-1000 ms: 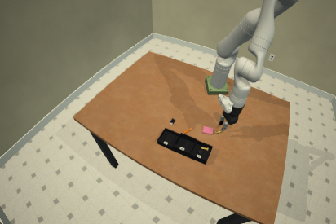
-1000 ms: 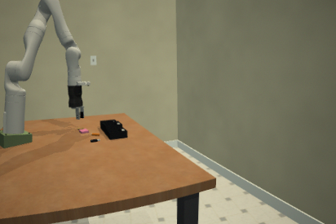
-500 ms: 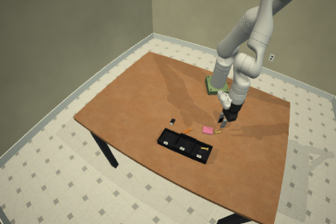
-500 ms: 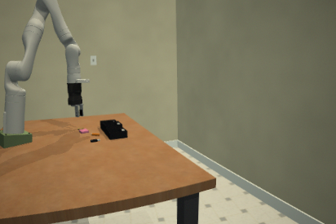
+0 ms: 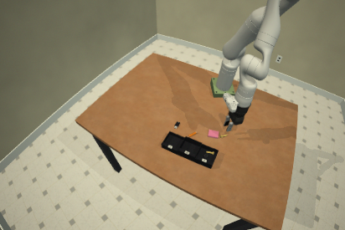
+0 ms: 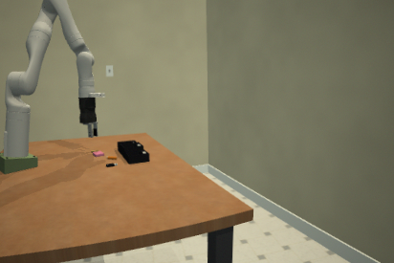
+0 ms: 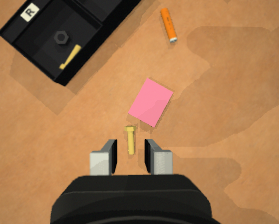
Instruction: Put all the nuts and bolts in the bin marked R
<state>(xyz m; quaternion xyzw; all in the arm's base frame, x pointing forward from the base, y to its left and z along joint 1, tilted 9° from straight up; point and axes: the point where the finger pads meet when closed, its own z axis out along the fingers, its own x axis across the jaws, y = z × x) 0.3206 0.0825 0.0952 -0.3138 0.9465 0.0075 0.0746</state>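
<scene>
Right now the pink eraser is 1 cm ahead of my hand, 5 cm to the right of it and 9 cm below it. Round my hand: dark hex nut 15 cm ahead, 5 cm to the right, 8 cm below; orange marker 5 cm ahead, 15 cm to the right, 9 cm below; black bin tray 14 cm ahead, 13 cm to the right, 7 cm below.
</scene>
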